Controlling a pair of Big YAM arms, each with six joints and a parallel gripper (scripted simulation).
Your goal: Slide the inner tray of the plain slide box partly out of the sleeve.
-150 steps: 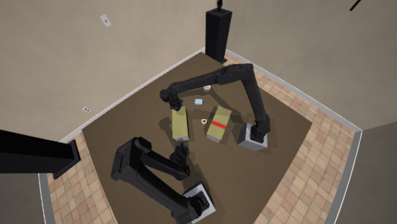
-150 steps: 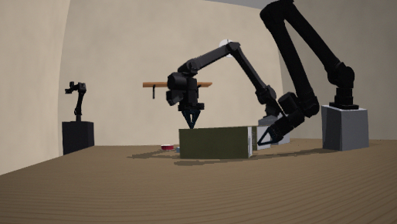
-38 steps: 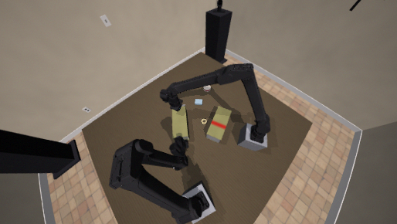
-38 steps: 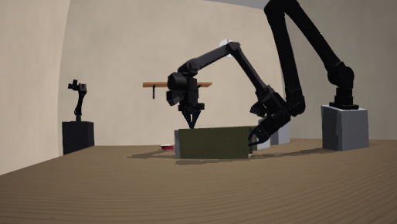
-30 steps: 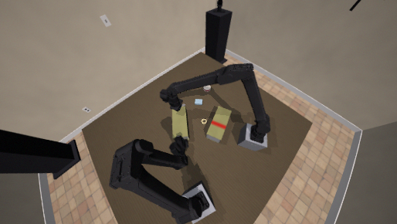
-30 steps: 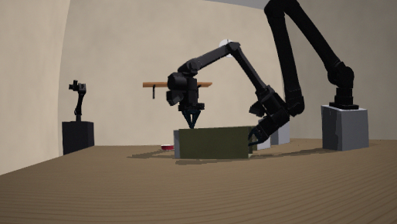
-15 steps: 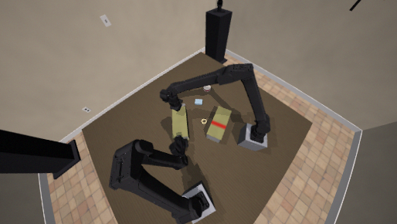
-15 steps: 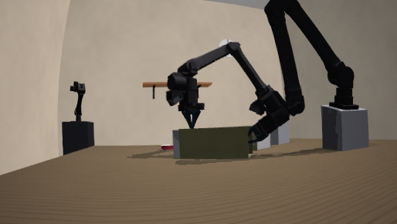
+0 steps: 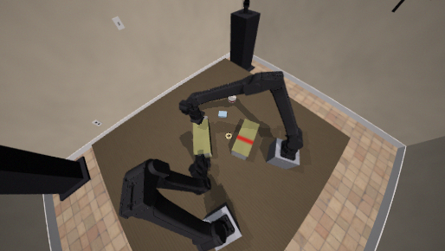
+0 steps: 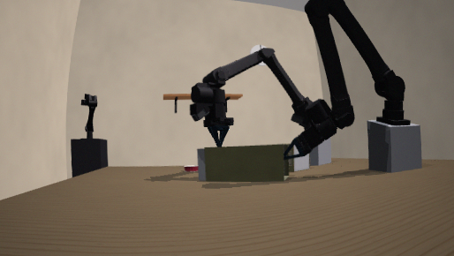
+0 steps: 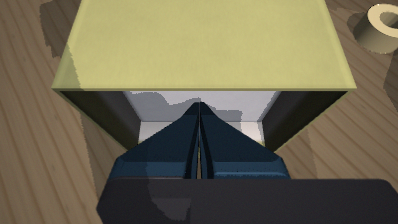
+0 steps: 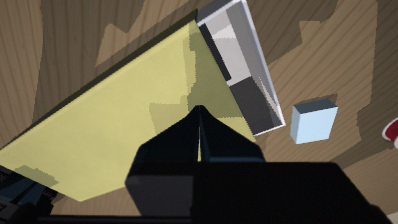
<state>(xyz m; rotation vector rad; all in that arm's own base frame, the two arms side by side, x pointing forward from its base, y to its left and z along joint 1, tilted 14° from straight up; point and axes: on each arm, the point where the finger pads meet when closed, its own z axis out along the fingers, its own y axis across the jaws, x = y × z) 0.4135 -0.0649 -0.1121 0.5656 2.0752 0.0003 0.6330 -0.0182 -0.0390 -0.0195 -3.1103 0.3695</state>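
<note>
Now: right hand 8 cm above the slide box, 7 cm past it and 5 cm to the right of it. The rest, counted from my right hand: tan ring: 20 cm behind, 11 cm to the right, 11 cm below; then light blue cube: 22 cm to the right, 11 cm below, 1 cm behind; then red spool: 41 cm to the right, 11 cm below, 6 cm ahead.
</note>
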